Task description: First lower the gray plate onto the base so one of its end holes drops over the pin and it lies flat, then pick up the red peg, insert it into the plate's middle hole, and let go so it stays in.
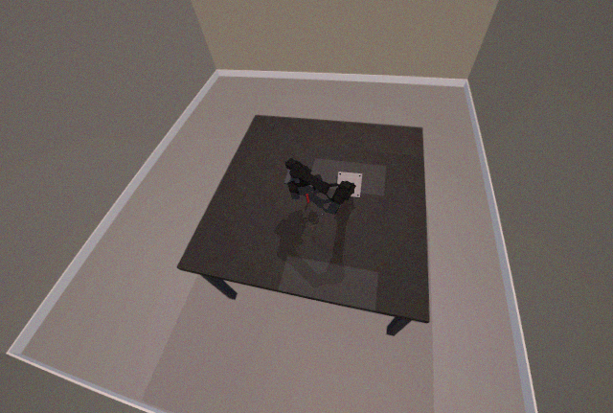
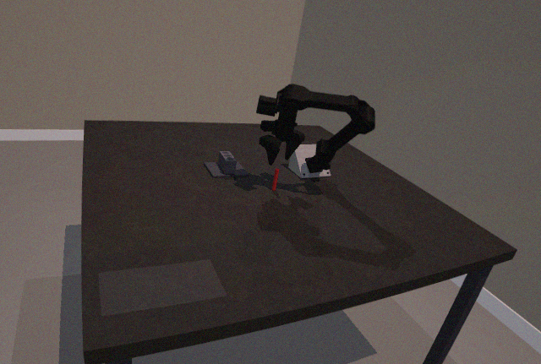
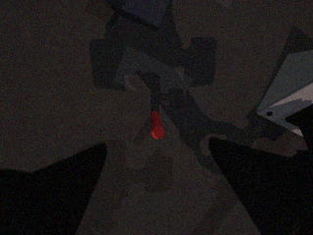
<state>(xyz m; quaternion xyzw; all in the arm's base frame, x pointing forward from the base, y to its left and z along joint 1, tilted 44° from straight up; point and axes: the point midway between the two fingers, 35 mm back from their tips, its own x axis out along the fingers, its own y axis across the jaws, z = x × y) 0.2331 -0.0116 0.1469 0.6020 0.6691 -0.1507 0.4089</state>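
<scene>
Right now my gripper tip is 7 cm above the red peg. From my gripper tip the other things lie so: flat gray base 17 cm to the right, 10 cm below, 10 cm ahead; then gray plate 19 cm to the right, 10 cm ahead, 6 cm below.
</scene>
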